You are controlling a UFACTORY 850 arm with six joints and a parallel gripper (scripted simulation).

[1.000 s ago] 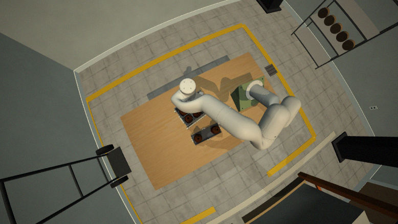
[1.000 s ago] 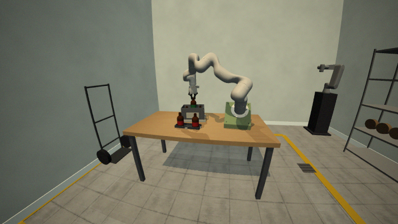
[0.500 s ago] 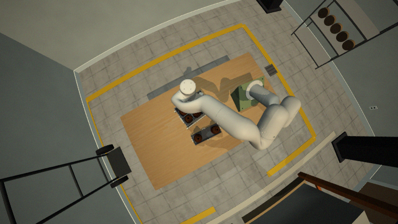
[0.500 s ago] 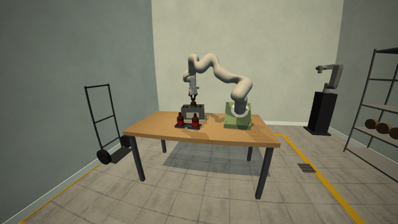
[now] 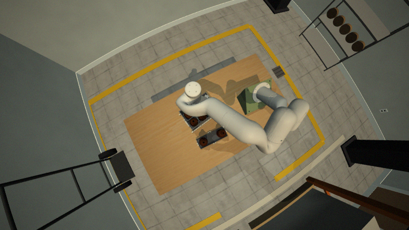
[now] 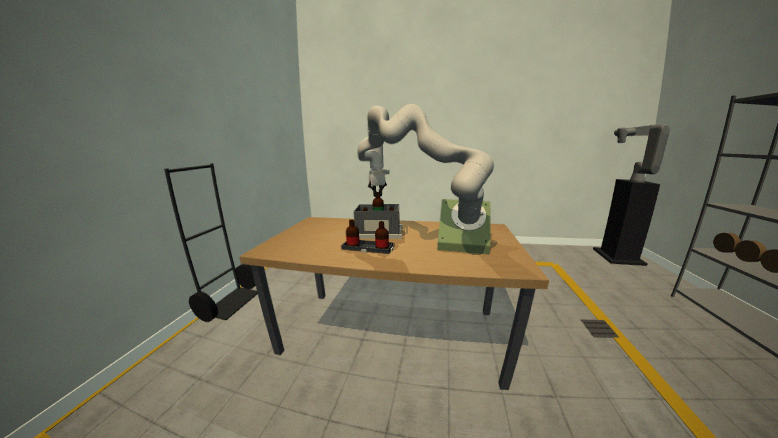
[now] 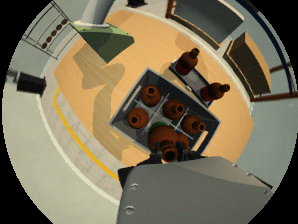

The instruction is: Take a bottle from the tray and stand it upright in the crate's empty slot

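Right now my hand is 170 mm above the grey crate, 40 mm to the right of it and 10 mm past it. From my hand the other things lie so: dark tray 290 mm to the left, 250 mm below, 20 mm behind.
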